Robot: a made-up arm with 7 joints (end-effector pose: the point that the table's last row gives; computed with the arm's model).
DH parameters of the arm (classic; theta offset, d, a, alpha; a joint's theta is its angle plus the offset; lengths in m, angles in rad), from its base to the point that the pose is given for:
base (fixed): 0 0.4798 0.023 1.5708
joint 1: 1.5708 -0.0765 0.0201 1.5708
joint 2: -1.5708 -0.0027 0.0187 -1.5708
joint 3: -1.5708 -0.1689 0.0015 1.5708
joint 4: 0 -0.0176 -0.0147 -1.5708
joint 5: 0 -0.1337 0.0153 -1.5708
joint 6: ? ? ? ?
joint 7: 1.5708 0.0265 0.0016 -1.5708
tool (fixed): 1.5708 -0.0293 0 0
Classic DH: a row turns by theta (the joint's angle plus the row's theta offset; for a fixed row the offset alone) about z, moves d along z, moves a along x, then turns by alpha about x.
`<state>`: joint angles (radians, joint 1 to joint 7).
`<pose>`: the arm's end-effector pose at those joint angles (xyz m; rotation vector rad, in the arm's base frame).
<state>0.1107 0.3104 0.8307 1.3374 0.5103 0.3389 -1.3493</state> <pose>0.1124 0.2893 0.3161 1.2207 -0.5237 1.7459</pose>
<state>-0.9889 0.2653 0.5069 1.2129 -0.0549 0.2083 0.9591</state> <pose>-0.0812 0.2234 0.2571 -0.3813 -0.0608 -0.0273</pose>
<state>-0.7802 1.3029 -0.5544 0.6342 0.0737 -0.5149 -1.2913</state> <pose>0.0550 0.3813 0.3633 1.4635 -0.8150 -1.1094</pose>
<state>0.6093 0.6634 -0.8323 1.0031 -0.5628 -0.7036 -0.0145</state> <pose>0.2576 0.1561 0.3340 0.3300 -1.5940 -1.7818</pose>
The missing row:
joint 6: 1.5708 -0.0026 0.0239 -1.5708
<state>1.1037 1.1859 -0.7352 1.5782 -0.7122 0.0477 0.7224</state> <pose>0.2143 0.2332 0.5356 1.3629 -0.7371 -1.6071</pose>
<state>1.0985 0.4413 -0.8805 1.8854 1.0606 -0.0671 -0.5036</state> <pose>0.2179 0.0311 0.5243 -0.8218 -2.0508 -0.2413</pose>
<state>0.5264 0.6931 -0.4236 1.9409 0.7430 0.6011 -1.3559</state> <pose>0.2112 0.1602 0.4475 0.7963 -1.5314 0.4861</pose>
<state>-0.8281 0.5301 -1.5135 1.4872 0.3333 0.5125 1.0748</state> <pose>-0.1542 0.0683 0.3339 -1.8992 1.0572 -0.6501</pose>
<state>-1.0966 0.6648 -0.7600 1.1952 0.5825 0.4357 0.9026</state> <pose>-0.1436 0.1563 0.2963 -1.1163 0.8280 -0.0362</pose>
